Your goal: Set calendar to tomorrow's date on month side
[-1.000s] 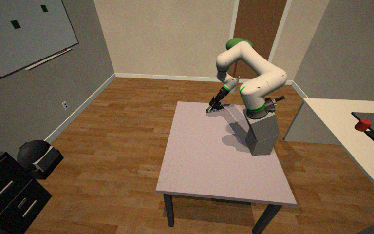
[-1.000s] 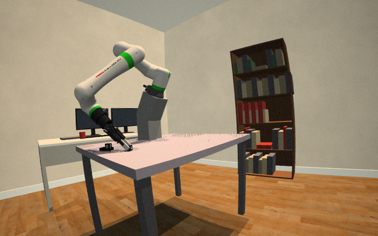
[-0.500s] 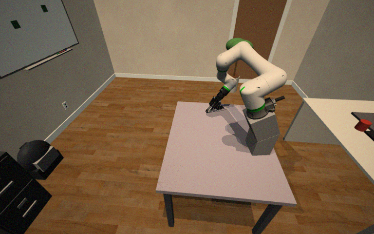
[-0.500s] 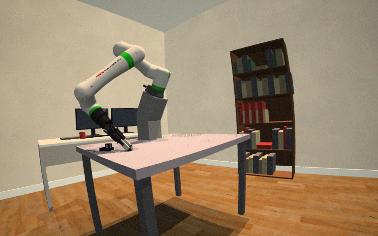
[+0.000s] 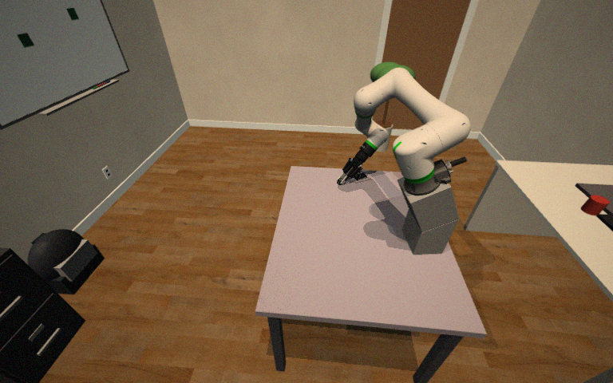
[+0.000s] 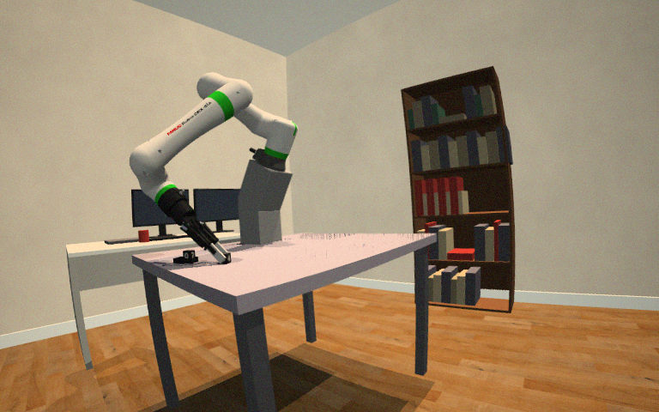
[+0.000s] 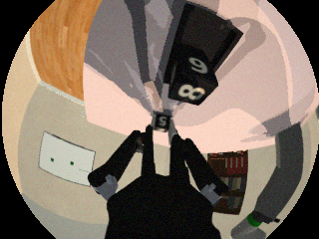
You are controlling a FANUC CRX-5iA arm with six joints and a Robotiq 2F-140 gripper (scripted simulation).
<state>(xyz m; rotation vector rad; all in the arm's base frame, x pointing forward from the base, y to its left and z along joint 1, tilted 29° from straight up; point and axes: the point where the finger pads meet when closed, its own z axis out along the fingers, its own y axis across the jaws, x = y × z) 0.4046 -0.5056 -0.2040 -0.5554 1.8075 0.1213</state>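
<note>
The black digit cube is 20 mm ahead of my hand, 10 mm to the left of it and 20 mm below it.
</note>
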